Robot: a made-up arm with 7 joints.
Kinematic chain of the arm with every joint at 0, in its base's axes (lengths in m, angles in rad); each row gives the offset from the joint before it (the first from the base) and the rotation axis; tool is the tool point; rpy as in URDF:
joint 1: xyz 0 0 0.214 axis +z
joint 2: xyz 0 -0.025 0.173 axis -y
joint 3: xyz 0 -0.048 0.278 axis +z
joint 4: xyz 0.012 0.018 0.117 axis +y
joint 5: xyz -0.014 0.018 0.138 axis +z
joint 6: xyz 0 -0.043 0.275 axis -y
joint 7: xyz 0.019 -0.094 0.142 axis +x
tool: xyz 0 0 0 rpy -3.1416 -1.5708 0
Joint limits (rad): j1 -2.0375..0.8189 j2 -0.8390..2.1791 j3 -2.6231..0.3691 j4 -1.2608..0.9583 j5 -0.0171..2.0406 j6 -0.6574..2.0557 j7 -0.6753..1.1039
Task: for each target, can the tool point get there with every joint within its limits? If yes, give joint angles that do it. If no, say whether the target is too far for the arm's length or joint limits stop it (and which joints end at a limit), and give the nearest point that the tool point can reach.
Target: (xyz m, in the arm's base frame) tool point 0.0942 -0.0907 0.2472
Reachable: no: joint limits stop it (at a limit: joint 1, joint 2, joint 4, joint 5, joint 6) | nearest point 0.2998 0.0389 -0.0033 | short by 0.349 m
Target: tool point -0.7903 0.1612 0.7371
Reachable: yes | joints -0.4750 1.0767 -0.6318 -0.0135 1.0224 1.4113 0.3732
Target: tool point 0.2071 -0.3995 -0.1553
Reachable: no: joint limits stop it (at a limit: joint 1, joint 2, joint 3, joint 4) | nearest point 0.1578 -0.3701 -0.1675 | short by 0.059 m
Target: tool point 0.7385 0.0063 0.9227
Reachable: yes | joints 0.4397 -0.4580 -0.6893 0.6095 1.8776 0.3328 0.9620
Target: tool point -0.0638 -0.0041 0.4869
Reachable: no: joint limits stop it (at a limit: joint 1, joint 4, joint 5, joint 6) | nearest point -0.3364 0.1024 0.7195 | short by 0.374 m
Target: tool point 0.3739 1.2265 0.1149
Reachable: no: too far | nearest point 0.2637 0.9192 0.1847 | short by 0.334 m
